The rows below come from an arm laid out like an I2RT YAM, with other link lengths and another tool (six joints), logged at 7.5 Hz.
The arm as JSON. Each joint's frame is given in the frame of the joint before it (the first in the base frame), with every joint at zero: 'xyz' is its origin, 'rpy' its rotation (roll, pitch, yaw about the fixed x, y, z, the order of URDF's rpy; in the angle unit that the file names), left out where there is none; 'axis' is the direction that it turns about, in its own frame. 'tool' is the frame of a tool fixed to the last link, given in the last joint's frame.
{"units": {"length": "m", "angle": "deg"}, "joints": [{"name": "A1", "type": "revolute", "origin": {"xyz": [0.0, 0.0, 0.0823]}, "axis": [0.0, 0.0, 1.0]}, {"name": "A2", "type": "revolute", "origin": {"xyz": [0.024, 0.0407, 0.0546], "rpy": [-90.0, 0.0, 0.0]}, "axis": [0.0, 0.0, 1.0]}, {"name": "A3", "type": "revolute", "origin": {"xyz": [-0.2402, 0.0, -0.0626], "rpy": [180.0, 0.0, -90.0]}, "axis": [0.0, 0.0, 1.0]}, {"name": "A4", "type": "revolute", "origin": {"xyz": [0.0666, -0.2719, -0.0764], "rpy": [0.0, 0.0, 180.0]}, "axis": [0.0, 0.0, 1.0]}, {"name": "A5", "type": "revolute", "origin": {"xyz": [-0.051, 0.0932, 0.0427], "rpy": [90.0, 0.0, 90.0]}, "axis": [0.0, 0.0, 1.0]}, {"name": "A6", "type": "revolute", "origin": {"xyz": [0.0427, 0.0, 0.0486], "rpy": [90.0, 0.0, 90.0]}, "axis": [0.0, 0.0, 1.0]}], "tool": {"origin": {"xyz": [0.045, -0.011, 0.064], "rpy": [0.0, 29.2, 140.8]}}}
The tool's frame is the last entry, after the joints.
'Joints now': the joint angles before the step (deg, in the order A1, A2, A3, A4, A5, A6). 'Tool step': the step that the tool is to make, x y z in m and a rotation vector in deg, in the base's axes. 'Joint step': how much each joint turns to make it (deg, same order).
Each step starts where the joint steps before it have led.
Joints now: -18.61 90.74 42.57 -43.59 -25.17 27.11
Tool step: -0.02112 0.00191 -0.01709 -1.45 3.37 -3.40
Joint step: -0.24 0.00 -4.55 3.27 2.32 3.57
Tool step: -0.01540 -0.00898 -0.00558 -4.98 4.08 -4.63
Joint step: -0.79 0.00 -1.86 1.17 5.81 4.46
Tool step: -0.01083 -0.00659 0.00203 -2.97 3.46 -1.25
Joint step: -0.66 0.00 -0.04 -1.95 3.91 0.95
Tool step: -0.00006 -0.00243 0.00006 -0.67 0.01 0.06
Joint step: -0.26 0.00 0.00 0.17 0.66 -0.26
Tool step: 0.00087 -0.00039 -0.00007 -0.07 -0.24 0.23
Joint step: 0.00 0.00 0.02 0.18 0.00 -0.23
